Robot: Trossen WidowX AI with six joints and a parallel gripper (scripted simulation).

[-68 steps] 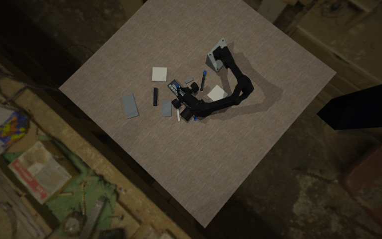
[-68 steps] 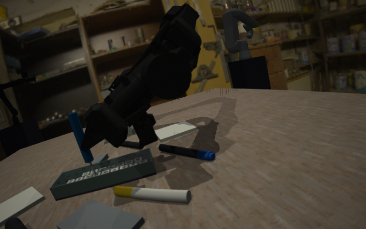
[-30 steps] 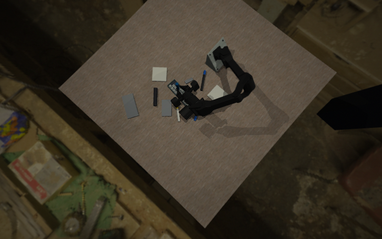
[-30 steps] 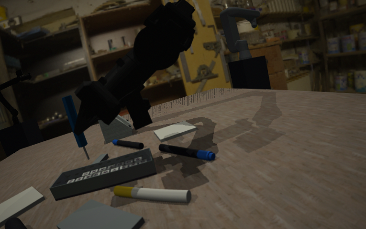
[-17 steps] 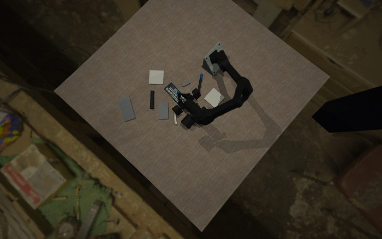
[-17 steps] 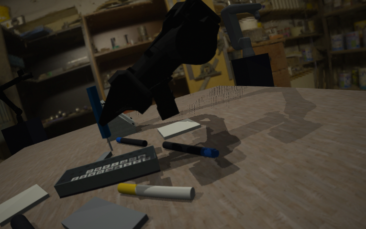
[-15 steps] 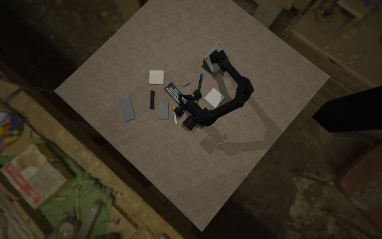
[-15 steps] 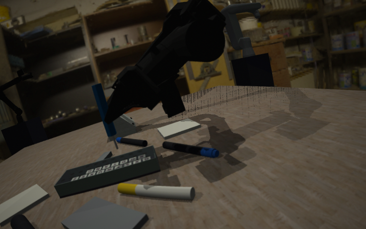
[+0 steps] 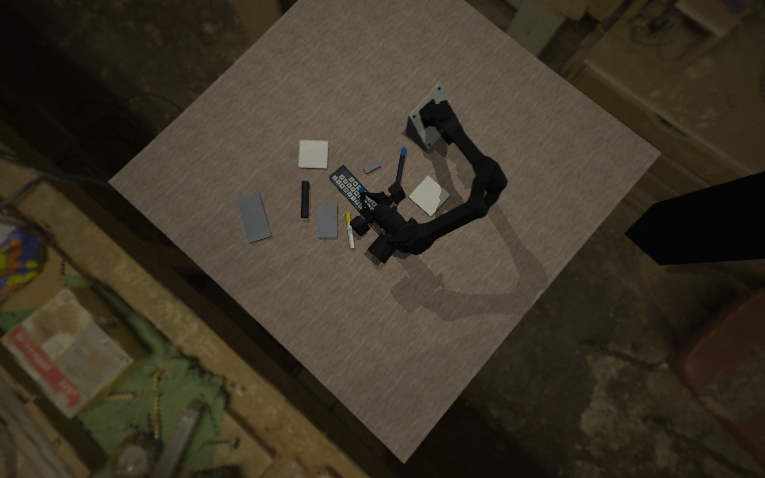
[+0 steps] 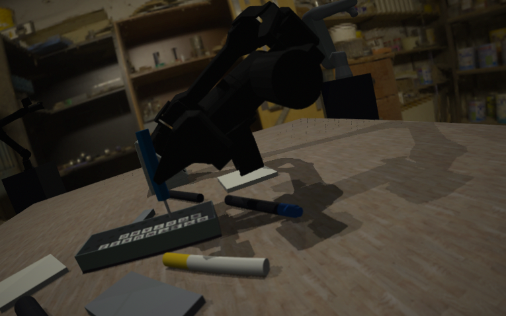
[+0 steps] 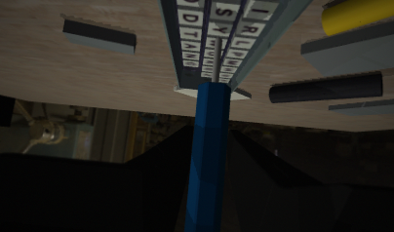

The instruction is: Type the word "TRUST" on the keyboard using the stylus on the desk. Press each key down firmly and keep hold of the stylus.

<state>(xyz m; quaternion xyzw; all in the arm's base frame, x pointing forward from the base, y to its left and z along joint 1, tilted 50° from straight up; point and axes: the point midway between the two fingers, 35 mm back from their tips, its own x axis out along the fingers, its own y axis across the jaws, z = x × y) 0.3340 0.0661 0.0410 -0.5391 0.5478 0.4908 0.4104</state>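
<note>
My gripper tip is now 9 cm short of the yellow-capped marker, 8 cm above it and 3 cm to the right of it. Round my gripper tip: blue stylus 1 cm below.
</note>
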